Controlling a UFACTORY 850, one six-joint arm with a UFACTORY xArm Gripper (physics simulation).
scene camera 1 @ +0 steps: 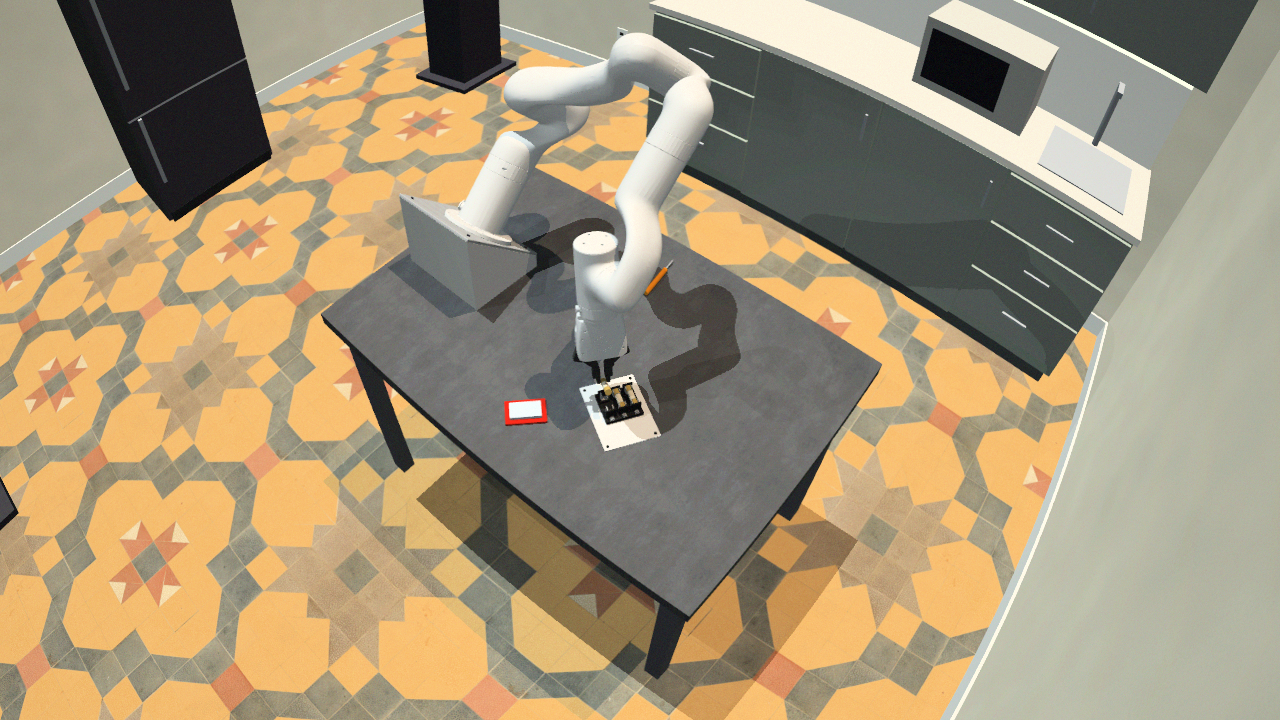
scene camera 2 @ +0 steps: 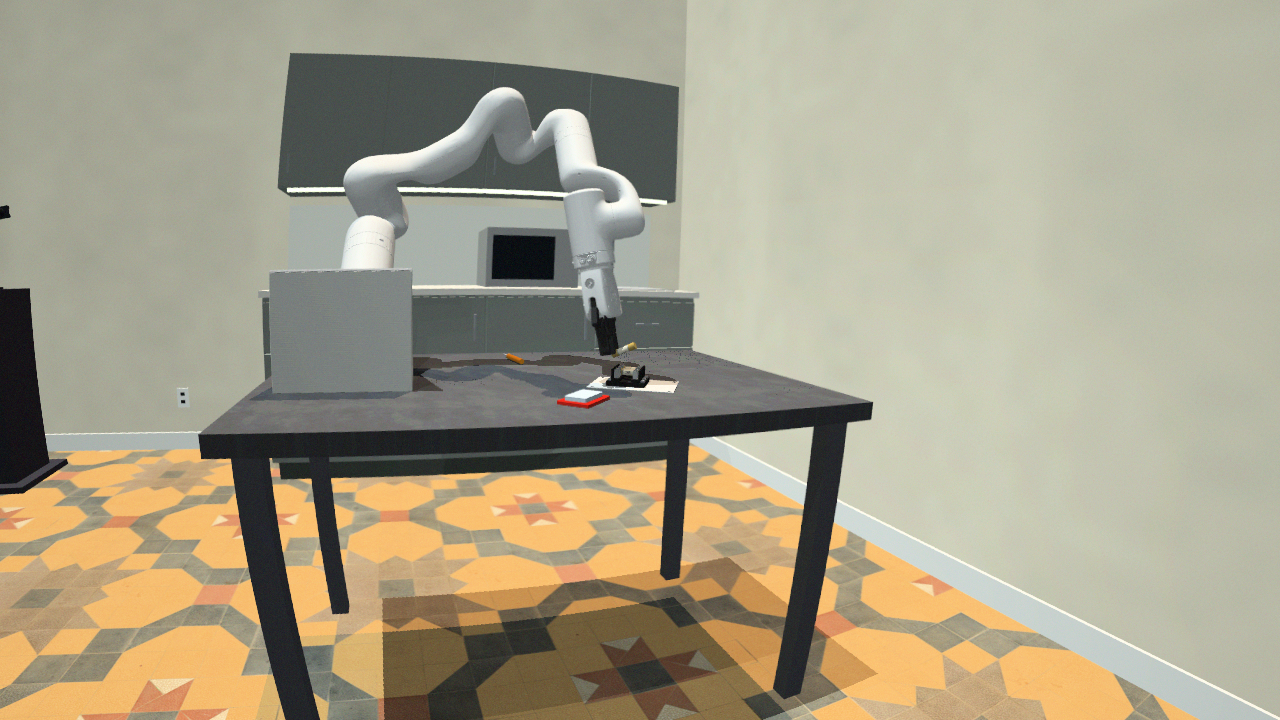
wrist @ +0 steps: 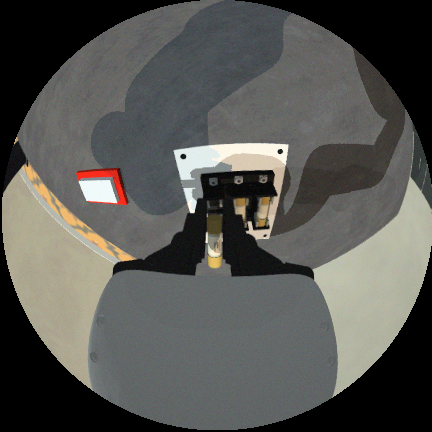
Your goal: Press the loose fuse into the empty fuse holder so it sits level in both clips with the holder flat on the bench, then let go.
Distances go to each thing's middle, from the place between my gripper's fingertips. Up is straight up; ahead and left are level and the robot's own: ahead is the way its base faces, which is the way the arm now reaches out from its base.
I see my gripper 11 cm past the red-framed white card [scene camera 1: 520, 412], 13 cm to the left of it and 6 cm above it.
